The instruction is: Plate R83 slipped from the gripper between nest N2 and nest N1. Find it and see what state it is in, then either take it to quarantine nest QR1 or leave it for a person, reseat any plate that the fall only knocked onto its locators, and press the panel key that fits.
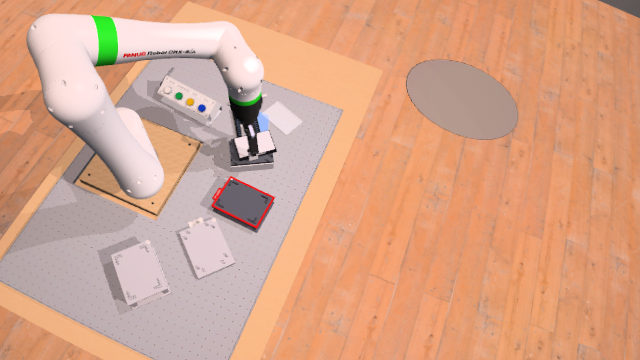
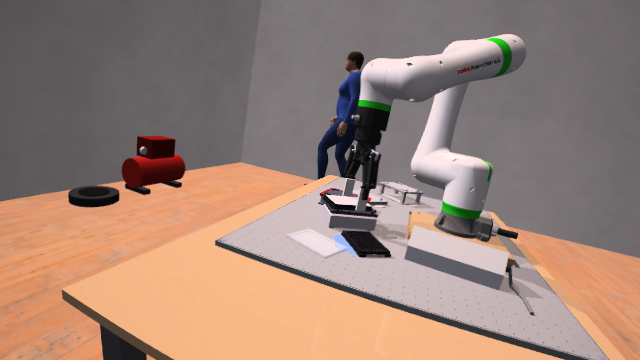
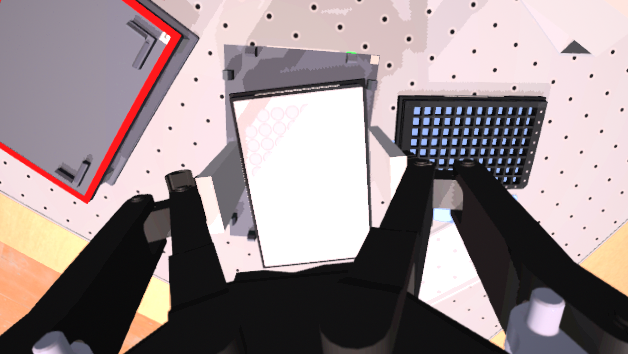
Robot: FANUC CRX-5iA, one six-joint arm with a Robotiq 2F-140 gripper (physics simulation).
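Places are measured from the arm's base along level axes (x ahead, y left, z up), in centimetres.
Pixels of known places: gripper, fingertip midpoint: [image 1: 249, 147] [image 2: 352, 205] [image 3: 305, 154]; arm's base, link origin: [image 2: 455, 229].
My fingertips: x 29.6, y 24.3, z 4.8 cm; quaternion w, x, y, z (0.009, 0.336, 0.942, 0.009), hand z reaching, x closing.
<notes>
For each thing: its middle in the pictures, then the offset to it from my fingertips. "*": a spot on its surface instead.
- grey nest, surface spot: [image 3: 300, 65] * dz -0.8, dx -3.9, dy -4.3 cm
- black gridded plate, body centre: [image 3: 467, 145] [image 2: 364, 242] [image 1: 246, 122] dz -5.6, dx -9.3, dy +10.7 cm
- blue patch, surface spot: [image 2: 345, 243] [image 1: 260, 124] * dz -6.4, dx -5.1, dy +13.5 cm
- clear lid, body centre: [image 3: 442, 264] [image 2: 316, 242] [image 1: 282, 118] dz -5.9, dx +0.1, dy +19.9 cm
- red-edged nest, body centre: [image 3: 72, 77] [image 1: 243, 203] [image 2: 345, 200] dz -4.0, dx +9.1, dy -16.6 cm
- key panel, body centre: [image 2: 454, 252] [image 1: 189, 98] dz -2.1, dx -30.6, dy +5.6 cm
My gripper [image 1: 254, 146] [image 2: 355, 196] [image 3: 305, 154] is shut on a white-topped, dark-edged plate [image 1: 265, 142] [image 2: 341, 201] [image 3: 305, 220]. This plate is over a grey nest [image 1: 252, 167] [image 2: 352, 221] [image 3: 300, 65], turned slightly against it and shifted from its far locators. A black gridded plate [image 2: 366, 243] [image 3: 475, 130], with blue showing in its grid, lies off any nest on the mat. A blue patch [image 1: 263, 121] [image 2: 345, 243] and a clear lid [image 1: 283, 118] [image 2: 315, 242] lie beside it. The red-edged nest [image 1: 243, 202] [image 3: 70, 95] bears no plate. Plate labels are not readable.
Two pale nests [image 1: 206, 248] [image 1: 140, 274] stand farther along the mat. The key panel [image 1: 190, 100] [image 2: 457, 255] has white, green, yellow and blue keys. A person [image 2: 348, 100] in blue stands behind the bench. A red compressor [image 2: 153, 169] and black ring [image 2: 76, 195] are on the floor.
</notes>
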